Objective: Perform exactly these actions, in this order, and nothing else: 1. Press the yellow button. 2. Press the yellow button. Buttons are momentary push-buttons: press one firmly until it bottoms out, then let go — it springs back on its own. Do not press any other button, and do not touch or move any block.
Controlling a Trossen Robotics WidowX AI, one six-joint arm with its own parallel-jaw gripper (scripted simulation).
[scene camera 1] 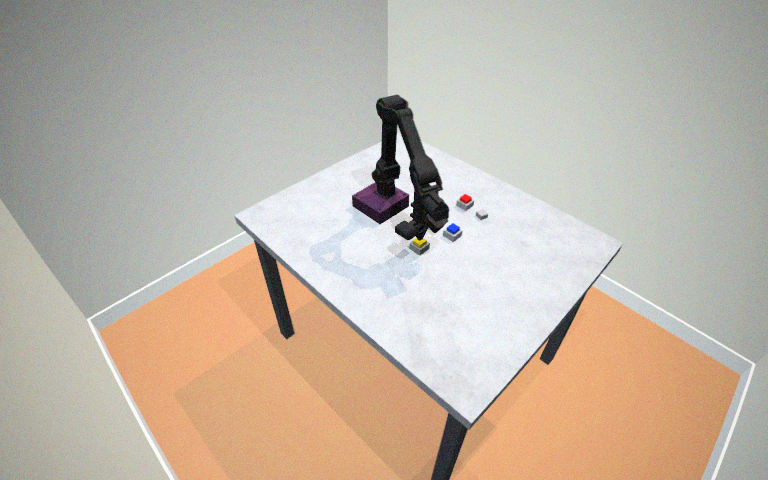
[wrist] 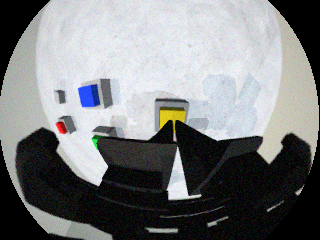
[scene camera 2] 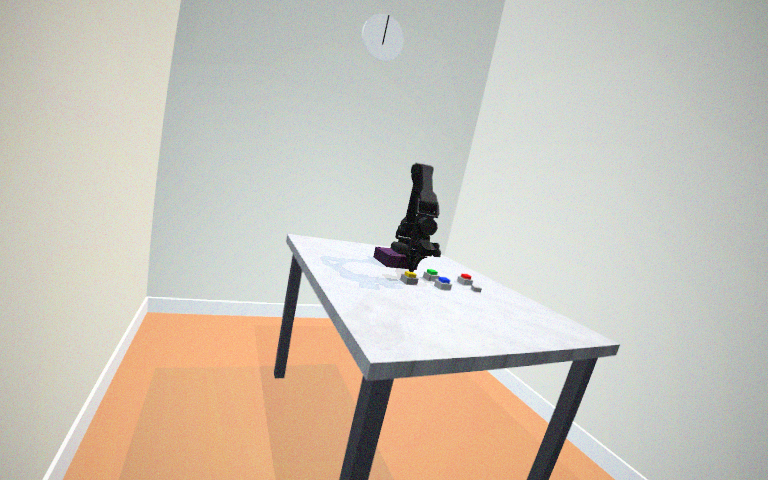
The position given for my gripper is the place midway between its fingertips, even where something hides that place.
My gripper (scene camera 2: 411, 271) is shut and holds nothing.
My gripper is seen too in scene camera 1 (scene camera 1: 420, 239) and in the wrist view (wrist: 173, 123).
